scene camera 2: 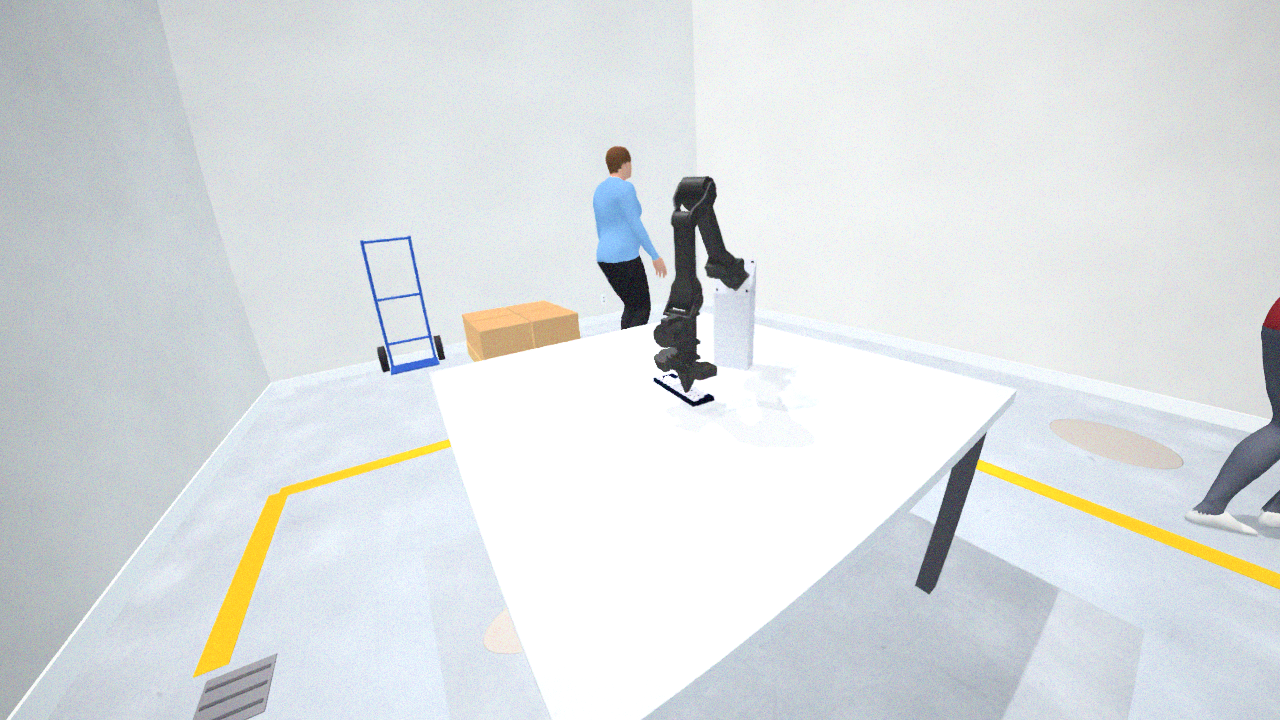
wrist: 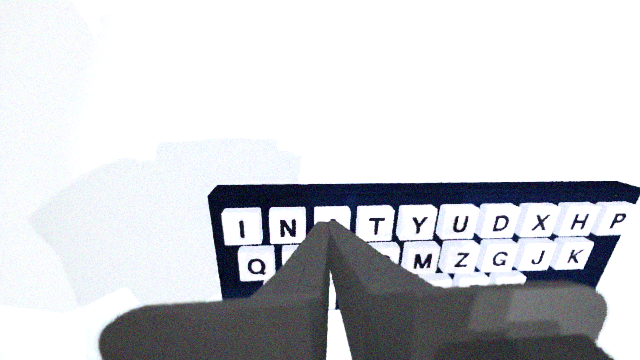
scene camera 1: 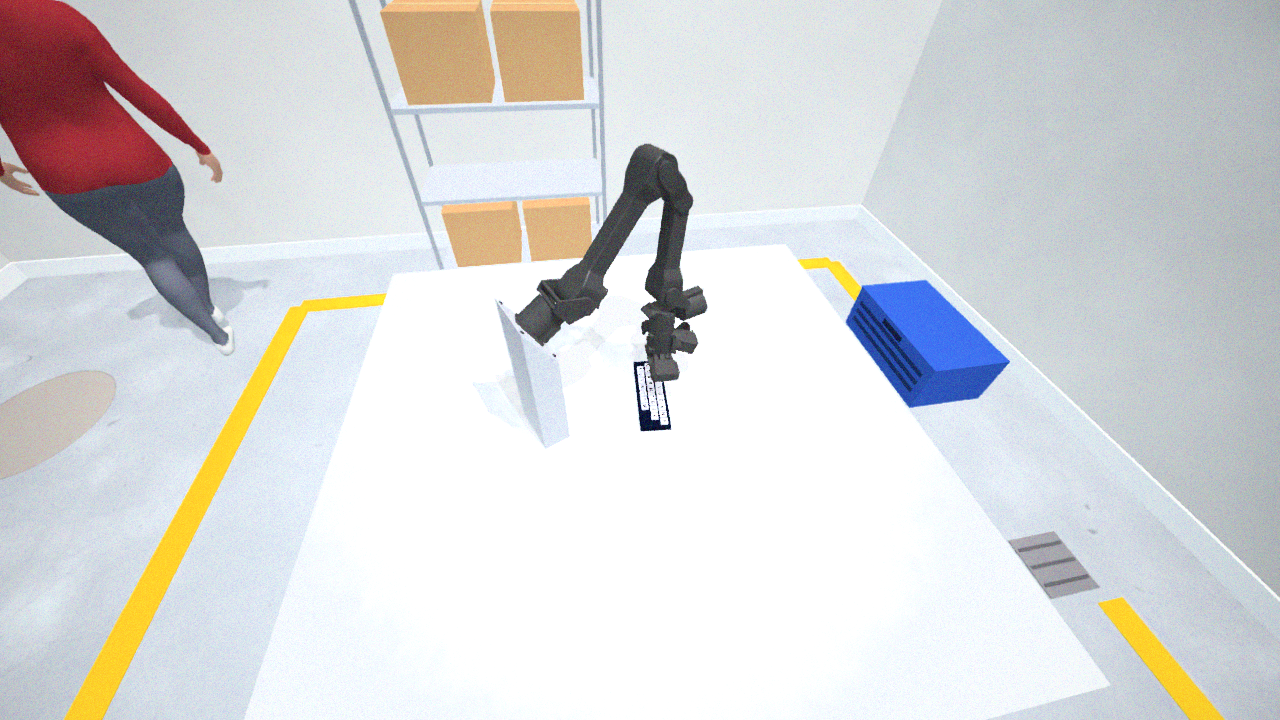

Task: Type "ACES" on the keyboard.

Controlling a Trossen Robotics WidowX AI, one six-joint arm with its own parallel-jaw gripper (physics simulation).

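Places are measured from the arm's base along level axes (x left, y back, z up), in centimetres.
Pixels of known places: gripper, between the fingertips: point(scene camera 2: 686, 392) point(wrist: 326, 230); arm's base, origin of its link: point(scene camera 2: 735, 277) point(scene camera 1: 528, 330).
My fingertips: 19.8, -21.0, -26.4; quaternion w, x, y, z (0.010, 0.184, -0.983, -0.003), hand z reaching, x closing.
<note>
Ahead of a thing's pixels: the offset from my fingertips to its top centre, as dx, dy, dz.
The dark blue keyboard {-5.6, +0.1, -0.2} point(scene camera 1: 645, 421) point(scene camera 2: 701, 400) point(wrist: 450, 192) with white letter keys lies flat on the white table. My gripper point(scene camera 1: 660, 370) point(scene camera 2: 687, 388) point(wrist: 326, 230) is shut and empty, pointing down at the keyboard. In the wrist view its fingertips are over the A key {-0.2, -0.1, -0.2} point(wrist: 332, 212) in the first row, between the N key {+1.6, +0.5, -0.2} point(wrist: 287, 226) and the T key {-2.1, -0.8, -0.2} point(wrist: 376, 224), and cover nearly all of its letter. They look to be touching that key or very close to it. The fingers hide much of the second and third rows; the letters C, E and S cannot be read.
A tall white panel point(scene camera 1: 529, 385) point(scene camera 2: 733, 331) stands upright beside the arm's base. A blue box point(scene camera 1: 939, 331) is on the floor beyond the table. A shelf unit point(scene camera 1: 496, 108) with cartons stands behind. People in red point(scene camera 1: 89, 116) and light blue point(scene camera 2: 617, 219) are off the table.
</note>
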